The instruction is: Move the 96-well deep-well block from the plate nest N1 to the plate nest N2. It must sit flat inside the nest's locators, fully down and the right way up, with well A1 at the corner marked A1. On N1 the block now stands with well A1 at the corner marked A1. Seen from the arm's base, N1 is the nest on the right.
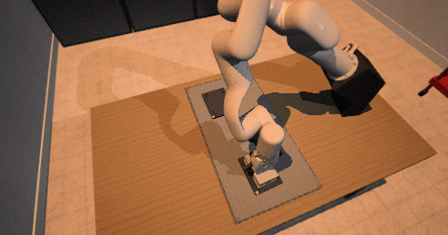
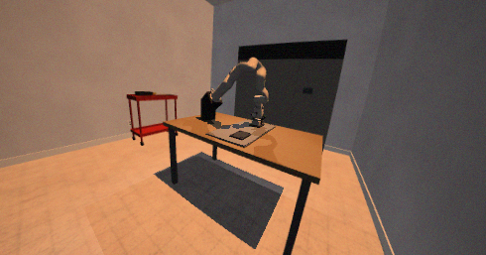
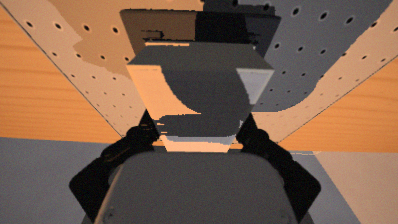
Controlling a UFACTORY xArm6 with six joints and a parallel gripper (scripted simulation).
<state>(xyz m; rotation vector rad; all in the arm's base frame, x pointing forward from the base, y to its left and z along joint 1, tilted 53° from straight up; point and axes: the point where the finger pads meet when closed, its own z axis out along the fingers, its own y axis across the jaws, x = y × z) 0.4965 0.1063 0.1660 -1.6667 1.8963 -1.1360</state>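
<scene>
Now: hand right at the white deep-well block.
</scene>
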